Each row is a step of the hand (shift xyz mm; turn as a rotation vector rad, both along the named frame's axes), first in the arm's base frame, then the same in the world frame.
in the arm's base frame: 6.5 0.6 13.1 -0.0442 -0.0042 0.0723
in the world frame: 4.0 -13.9 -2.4 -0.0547 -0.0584 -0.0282
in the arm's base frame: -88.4 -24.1 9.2 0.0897 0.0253 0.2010
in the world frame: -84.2 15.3 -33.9 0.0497 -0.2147 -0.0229
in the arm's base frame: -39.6 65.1 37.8 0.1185 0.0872 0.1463
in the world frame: -54.5 -44.3 48.1 0.0781 -0.1845 0.0541
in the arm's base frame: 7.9 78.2 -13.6 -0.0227 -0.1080 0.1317
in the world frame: -1.4 -8.6 79.3 -0.0287 -0.0926 -0.1418
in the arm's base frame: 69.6 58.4 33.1 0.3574 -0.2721 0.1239
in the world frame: 53.8 -60.2 53.3 0.3669 -0.1204 -0.2607
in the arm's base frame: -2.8 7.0 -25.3 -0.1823 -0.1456 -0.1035
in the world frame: 0.5 22.7 13.4 -0.1390 0.1717 -0.1278
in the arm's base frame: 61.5 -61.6 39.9 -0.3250 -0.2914 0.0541
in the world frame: 62.1 -34.5 -64.1 -0.2837 0.0884 -0.3243
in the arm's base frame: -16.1 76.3 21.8 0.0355 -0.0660 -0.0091
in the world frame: -30.5 -36.7 65.4 0.0457 0.0182 -0.0573
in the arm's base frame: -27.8 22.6 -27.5 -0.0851 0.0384 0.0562
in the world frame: -25.7 25.9 26.6 -0.0980 -0.0457 0.0131
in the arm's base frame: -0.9 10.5 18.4 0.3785 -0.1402 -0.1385
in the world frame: -5.5 -19.9 4.9 0.4128 0.0901 -0.0600
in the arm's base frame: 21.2 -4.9 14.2 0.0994 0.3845 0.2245
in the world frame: 19.0 -16.5 -6.6 0.0031 -0.3300 0.3150
